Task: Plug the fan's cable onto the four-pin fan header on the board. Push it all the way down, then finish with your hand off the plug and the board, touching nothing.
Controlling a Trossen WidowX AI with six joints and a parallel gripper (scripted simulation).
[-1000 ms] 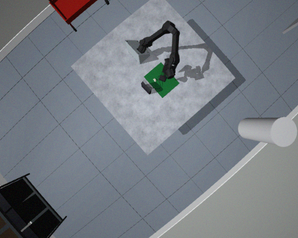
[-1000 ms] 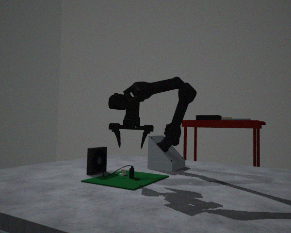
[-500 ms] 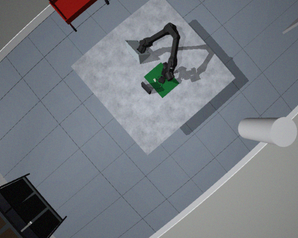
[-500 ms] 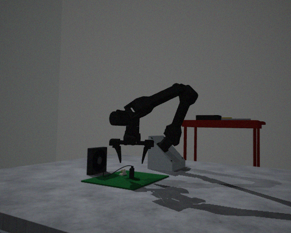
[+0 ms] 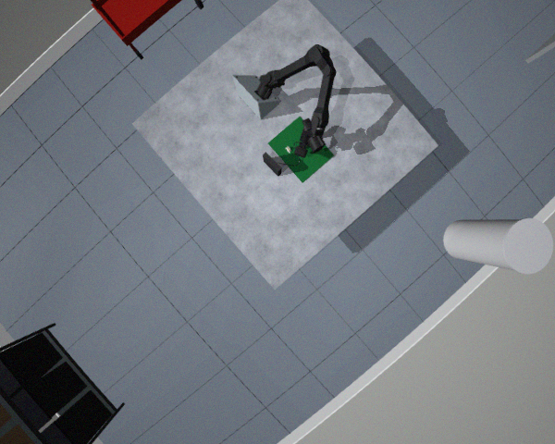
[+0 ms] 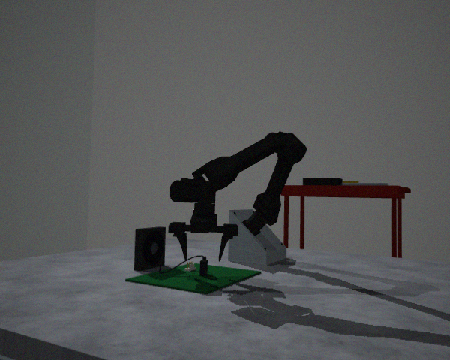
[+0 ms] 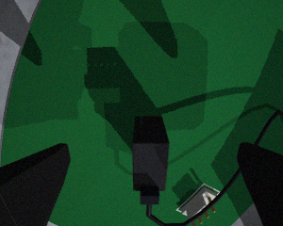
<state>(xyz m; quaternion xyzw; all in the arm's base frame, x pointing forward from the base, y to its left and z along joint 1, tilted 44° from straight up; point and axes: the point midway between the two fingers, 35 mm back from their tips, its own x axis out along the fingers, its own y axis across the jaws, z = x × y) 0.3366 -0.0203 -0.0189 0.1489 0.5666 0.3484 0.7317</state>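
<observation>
My gripper tip is now 10 mm past the black plug and 20 mm above it. Round my gripper tip: four-pin header: 60 mm behind, 70 mm to the right, 40 mm below; then black fan: 50 mm behind, 200 mm to the right, 20 mm above; then green board: 10 mm to the right, 60 mm below.
</observation>
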